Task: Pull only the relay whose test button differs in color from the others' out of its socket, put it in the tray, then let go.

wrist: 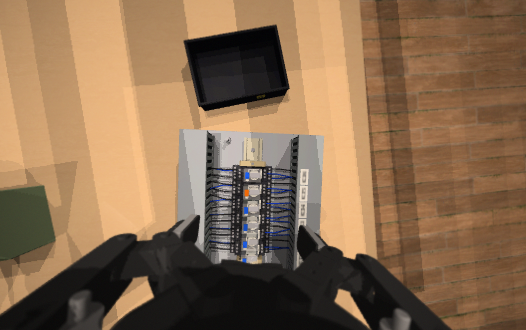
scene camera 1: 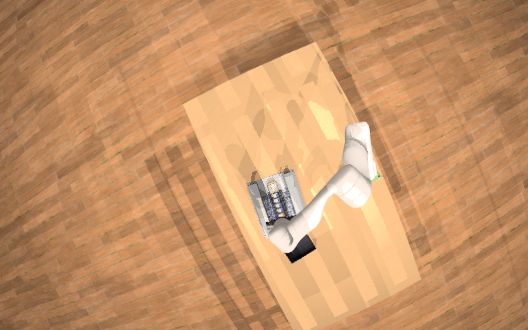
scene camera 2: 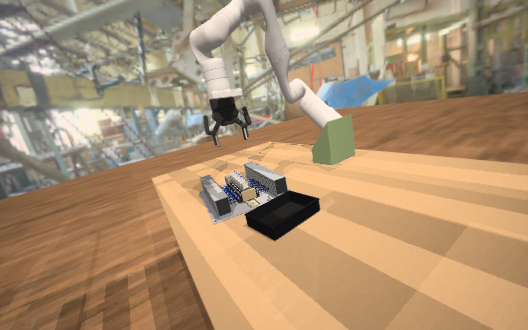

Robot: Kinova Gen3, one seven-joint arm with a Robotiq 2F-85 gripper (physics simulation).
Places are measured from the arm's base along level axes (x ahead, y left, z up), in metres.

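Pixels of known places: gripper, fingertip midpoint: (wrist: 249, 231) (scene camera 2: 232, 143); arm's base, link origin: (scene camera 2: 335, 128).
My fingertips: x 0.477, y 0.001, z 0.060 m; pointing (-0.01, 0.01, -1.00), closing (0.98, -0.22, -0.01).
Observation:
For each thing: its top centre in the pictures, then the offset to it from my fingertips. "spot": a spot on its surface instead.
- relay with the orange test button, top centre: (wrist: 251, 193) dx +0.003, dy +0.008, dz -0.122 m
- end relay, top centre: (wrist: 252, 175) (scene camera 2: 244, 180) dx +0.006, dy +0.036, dz -0.122 m
- third relay, top centre: (wrist: 251, 210) dx -0.001, dy -0.019, dz -0.122 m
- black tray, top centre: (wrist: 237, 64) (scene camera 2: 281, 206) (scene camera 1: 299, 248) dx -0.001, dy +0.227, dz -0.156 m
- grey panel, surface spot: (wrist: 272, 143) spot: dx +0.051, dy +0.089, dz -0.188 m
The relay with the orange test button (wrist: 253, 192) sits in its socket in the wrist view, second from the tray end of the row. The other relays in the row, such as the end relay (wrist: 255, 175) and the third relay (wrist: 252, 208), have blue buttons. The black tray (scene camera 1: 303, 252) (scene camera 2: 274, 231) (wrist: 243, 102) stands beside the panel's end and looks empty in the wrist view. My gripper (scene camera 2: 231, 142) (wrist: 249, 231) is open and empty, high above the panel. In scene camera 1 the arm hides the gripper.
The grey panel (scene camera 2: 218, 218) (wrist: 272, 143) has tall wire ducts (scene camera 2: 265, 178) (wrist: 192, 170) on both sides of the relay row. Blue and black wires run between ducts and sockets. The green arm base (scene camera 2: 340, 140) (wrist: 22, 220) stands at the table's far side.

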